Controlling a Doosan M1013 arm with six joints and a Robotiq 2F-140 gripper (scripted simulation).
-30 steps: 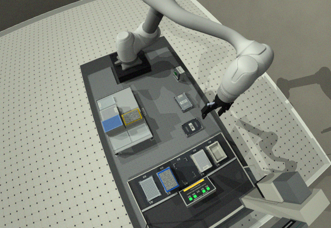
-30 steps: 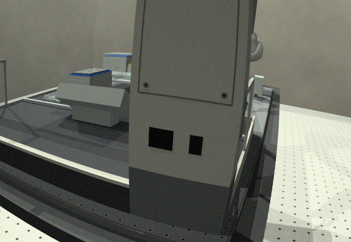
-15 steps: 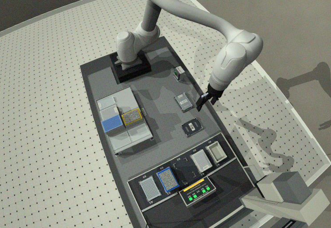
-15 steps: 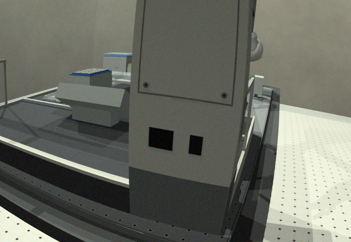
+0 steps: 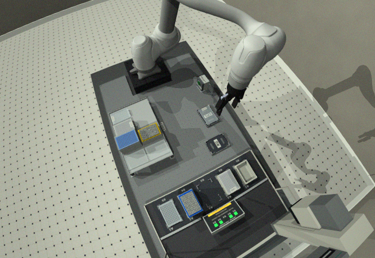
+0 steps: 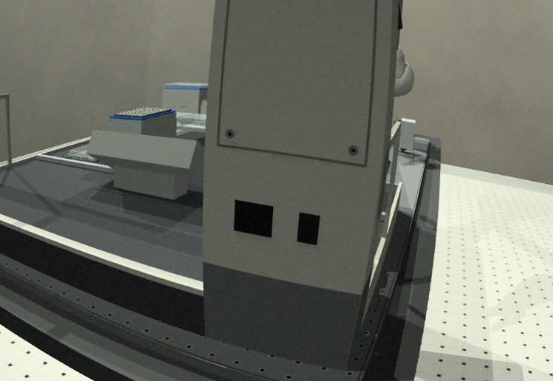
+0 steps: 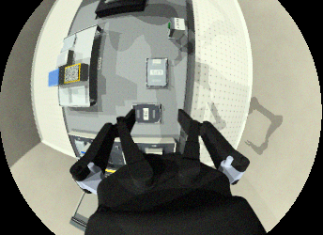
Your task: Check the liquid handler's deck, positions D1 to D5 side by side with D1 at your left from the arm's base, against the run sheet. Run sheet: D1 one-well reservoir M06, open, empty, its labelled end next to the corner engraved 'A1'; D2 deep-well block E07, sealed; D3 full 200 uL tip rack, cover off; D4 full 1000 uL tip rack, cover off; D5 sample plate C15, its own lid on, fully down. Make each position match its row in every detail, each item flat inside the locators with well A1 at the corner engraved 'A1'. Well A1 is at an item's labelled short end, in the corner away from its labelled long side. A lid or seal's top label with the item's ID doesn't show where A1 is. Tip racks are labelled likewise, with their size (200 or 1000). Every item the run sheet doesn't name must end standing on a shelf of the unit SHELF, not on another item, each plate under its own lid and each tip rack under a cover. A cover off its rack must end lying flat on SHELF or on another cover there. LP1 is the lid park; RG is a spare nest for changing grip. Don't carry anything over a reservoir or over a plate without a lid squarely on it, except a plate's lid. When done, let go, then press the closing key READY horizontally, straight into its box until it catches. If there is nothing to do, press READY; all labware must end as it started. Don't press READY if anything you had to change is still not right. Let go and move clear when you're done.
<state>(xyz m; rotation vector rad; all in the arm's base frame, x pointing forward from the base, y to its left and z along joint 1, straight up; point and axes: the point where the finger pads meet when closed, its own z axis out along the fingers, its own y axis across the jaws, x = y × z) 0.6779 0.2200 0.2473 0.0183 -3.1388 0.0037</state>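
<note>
Now: hand 30 cm above the flat lid, 13 cm past it and 1 cm to the right of it. Also, from my hand: one-well reservoir 33 cm ahead, 25 cm below, 1 cm to the right; then sealed deep-well block 32 cm ahead, 24 cm below, 13 cm to the right; then spare nest 31 cm below, 8 cm ahead, 4 cm to the right.
</note>
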